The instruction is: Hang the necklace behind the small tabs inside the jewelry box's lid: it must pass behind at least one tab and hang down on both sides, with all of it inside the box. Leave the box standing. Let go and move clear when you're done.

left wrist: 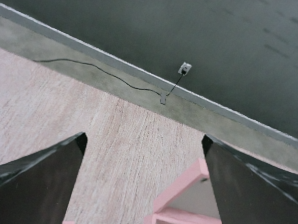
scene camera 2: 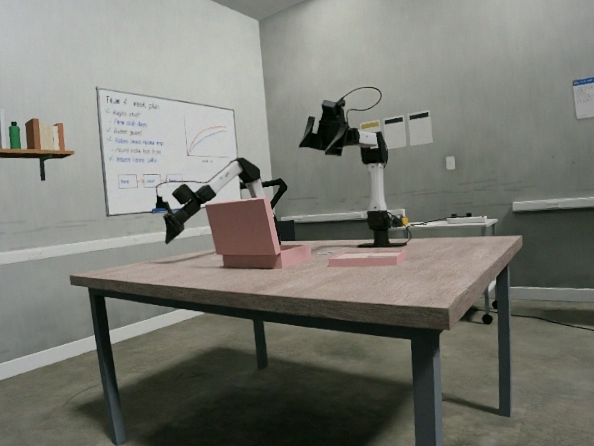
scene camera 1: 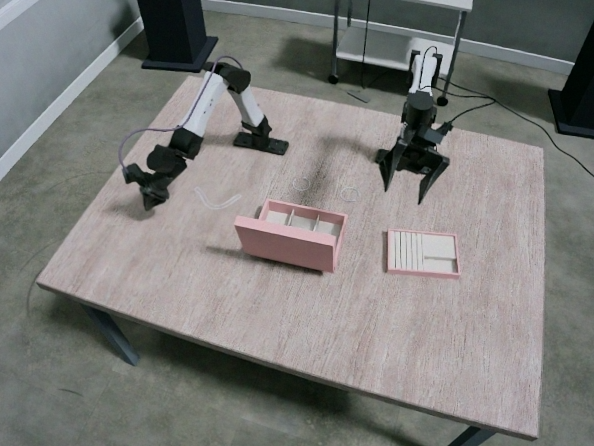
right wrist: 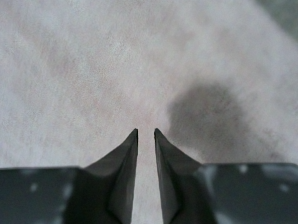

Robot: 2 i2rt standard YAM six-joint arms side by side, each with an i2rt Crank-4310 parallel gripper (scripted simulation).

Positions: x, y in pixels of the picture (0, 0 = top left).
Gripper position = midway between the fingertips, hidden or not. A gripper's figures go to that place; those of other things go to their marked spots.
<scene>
My left gripper [scene camera 1: 403, 197] is 114 cm from the lens. My right gripper [scene camera 1: 146, 209]: 154 cm from the lens.
</scene>
